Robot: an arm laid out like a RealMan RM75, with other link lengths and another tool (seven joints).
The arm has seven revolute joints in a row. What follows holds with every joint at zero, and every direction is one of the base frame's.
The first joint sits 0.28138 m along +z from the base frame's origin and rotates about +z.
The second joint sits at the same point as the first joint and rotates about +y.
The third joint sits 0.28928 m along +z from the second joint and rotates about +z.
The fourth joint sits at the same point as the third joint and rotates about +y.
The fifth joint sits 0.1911 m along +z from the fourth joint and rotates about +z.
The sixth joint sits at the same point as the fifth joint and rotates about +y.
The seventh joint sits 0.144 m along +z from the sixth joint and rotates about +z.
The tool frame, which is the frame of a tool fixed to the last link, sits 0.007 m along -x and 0.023 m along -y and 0.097 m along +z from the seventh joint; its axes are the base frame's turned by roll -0.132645, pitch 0 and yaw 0.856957 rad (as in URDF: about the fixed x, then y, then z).
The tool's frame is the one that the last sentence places.
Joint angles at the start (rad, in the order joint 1, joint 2, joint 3, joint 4, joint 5, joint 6, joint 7):
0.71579, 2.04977, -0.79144, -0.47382, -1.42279, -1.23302, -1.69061
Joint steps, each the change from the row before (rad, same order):
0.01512, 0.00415, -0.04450, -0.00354, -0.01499, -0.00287, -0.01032
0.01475, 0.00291, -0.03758, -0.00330, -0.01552, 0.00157, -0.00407
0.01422, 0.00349, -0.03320, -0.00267, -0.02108, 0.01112, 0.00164
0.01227, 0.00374, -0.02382, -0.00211, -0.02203, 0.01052, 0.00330
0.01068, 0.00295, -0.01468, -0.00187, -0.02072, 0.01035, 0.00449
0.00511, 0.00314, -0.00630, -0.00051, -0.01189, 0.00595, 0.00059
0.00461, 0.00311, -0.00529, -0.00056, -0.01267, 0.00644, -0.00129
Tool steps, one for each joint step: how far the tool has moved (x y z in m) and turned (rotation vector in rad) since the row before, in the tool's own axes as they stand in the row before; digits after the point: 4 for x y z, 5 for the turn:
-0.0159, -0.0024, 0.0082, -0.00500, -0.05807, -0.04177
-0.0124, -0.0020, 0.0075, -0.00750, -0.04907, -0.03432
-0.0106, 0.0004, 0.0076, -0.01724, -0.04289, -0.02833
-0.0084, 0.0006, 0.0064, -0.01655, -0.03455, -0.02271
-0.0055, 0.0007, 0.0051, -0.01517, -0.02441, -0.01735
-0.0033, 0.0006, 0.0029, -0.00816, -0.01217, -0.00912
-0.0031, 0.0009, 0.0027, -0.00905, -0.01092, -0.01076

